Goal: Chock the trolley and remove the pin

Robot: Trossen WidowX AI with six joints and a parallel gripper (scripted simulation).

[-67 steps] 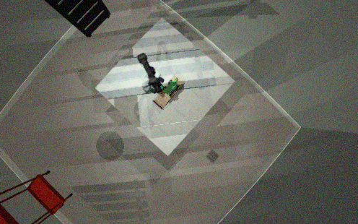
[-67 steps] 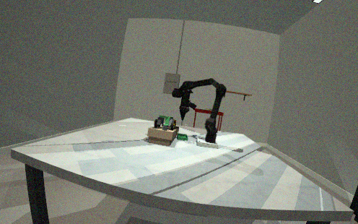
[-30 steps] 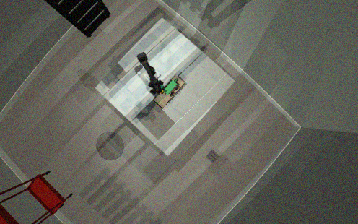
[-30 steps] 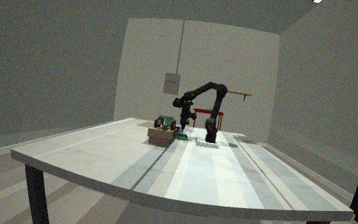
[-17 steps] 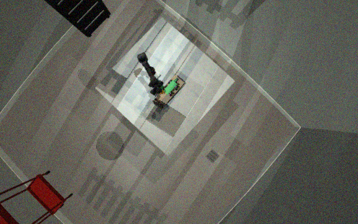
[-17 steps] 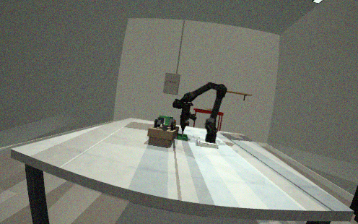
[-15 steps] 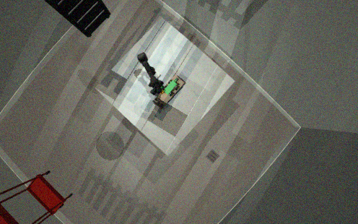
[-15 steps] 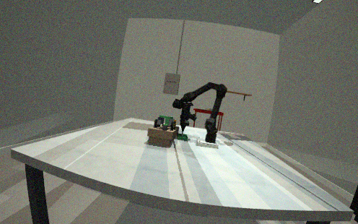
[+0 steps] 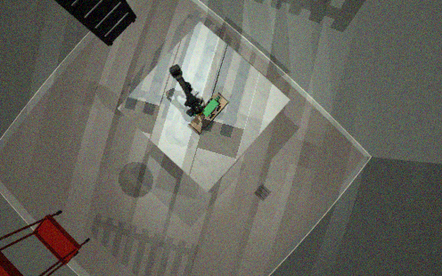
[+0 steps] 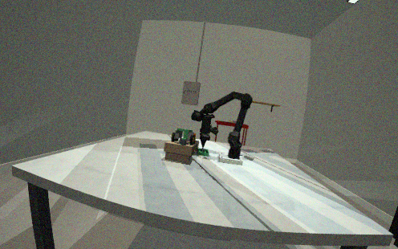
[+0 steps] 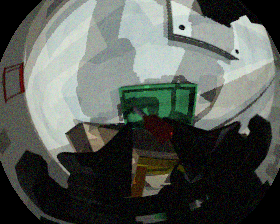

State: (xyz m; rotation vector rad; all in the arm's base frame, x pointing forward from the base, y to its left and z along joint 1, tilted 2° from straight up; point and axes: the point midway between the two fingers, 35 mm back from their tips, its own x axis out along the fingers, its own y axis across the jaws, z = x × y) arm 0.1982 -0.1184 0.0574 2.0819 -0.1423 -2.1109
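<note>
My gripper tip is 10 mm above the red-headed stop pin. The rest, counted from my gripper tip: green tray 10 mm behind, 20 mm to the left, 60 mm below; yellow chock 70 mm ahead, 10 mm to the left, 30 mm above; tan ramp 120 mm ahead, 110 mm to the left.
</note>
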